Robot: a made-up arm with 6 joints. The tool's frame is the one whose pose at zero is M.
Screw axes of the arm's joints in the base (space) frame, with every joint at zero. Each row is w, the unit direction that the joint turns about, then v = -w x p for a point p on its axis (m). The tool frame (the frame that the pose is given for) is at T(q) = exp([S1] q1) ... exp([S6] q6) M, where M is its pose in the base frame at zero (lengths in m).
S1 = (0, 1, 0, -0.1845, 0, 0)
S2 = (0, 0, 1, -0.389, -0.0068, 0)
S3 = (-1, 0, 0, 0, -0.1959, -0.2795)
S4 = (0, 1, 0, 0.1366, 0, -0.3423)
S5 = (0, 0, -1, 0.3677, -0.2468, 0)
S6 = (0, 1, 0, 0.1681, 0, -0.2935)
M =
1 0 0 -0.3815
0 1 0 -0.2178
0 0 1 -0.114
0 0 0 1
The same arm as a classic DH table. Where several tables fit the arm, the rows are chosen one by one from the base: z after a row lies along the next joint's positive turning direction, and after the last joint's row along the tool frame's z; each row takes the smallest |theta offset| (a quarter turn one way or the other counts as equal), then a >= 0, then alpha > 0; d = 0 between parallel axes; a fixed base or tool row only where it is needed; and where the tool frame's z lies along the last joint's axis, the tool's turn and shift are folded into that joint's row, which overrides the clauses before.
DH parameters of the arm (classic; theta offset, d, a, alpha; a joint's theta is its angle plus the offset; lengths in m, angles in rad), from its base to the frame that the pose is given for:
base (fixed): 0.0000 0.1845 0.0000 -1.5708
joint 1: 0.0000 -0.3890 0.0068 1.5708
joint 2: 1.5708 0.0114 0.1095 -1.5708
joint 3: 1.5708 0.3491 0.3325 1.5708
joint 4: -1.5708 -0.0882 0.0955 -1.5708
joint 5: 0.0000 0.0315 -0.0467 1.5708
joint 6: 0.0000 0.1499 -0.0880 1.5708
tool (fixed): 0.0000 0.0541 0.0000 0.0000

